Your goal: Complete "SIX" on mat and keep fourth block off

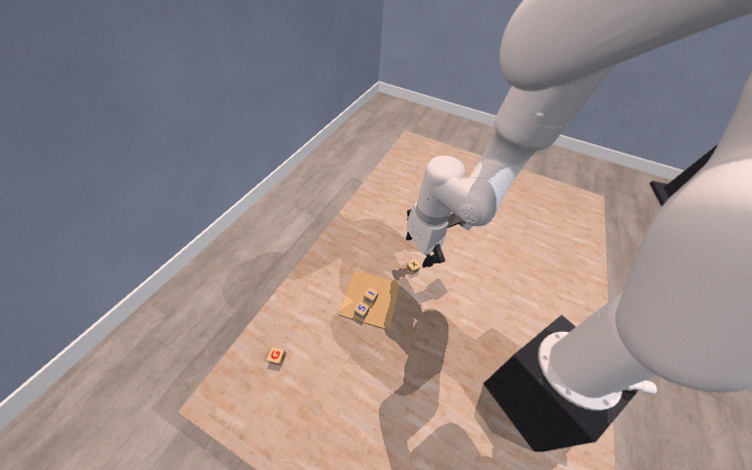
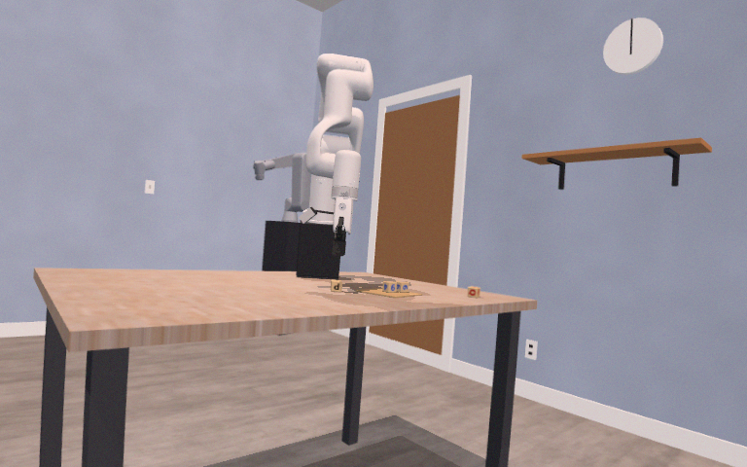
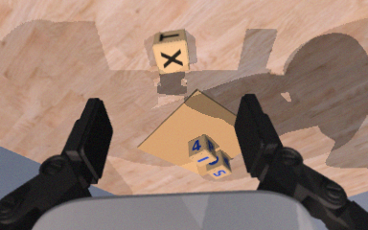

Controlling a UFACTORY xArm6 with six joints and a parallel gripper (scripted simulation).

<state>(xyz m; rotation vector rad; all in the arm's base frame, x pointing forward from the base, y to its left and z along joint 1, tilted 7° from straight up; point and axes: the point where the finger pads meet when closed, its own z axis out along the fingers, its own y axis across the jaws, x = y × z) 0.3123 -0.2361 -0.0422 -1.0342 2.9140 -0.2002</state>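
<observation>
The x block is 10 cm below my hand. Also, from my hand: s block: 17 cm to the left, 11 cm ahead, 9 cm below; i block: 12 cm to the left, 10 cm ahead, 9 cm below; mat: 12 cm to the left, 11 cm below, 10 cm ahead.
</observation>
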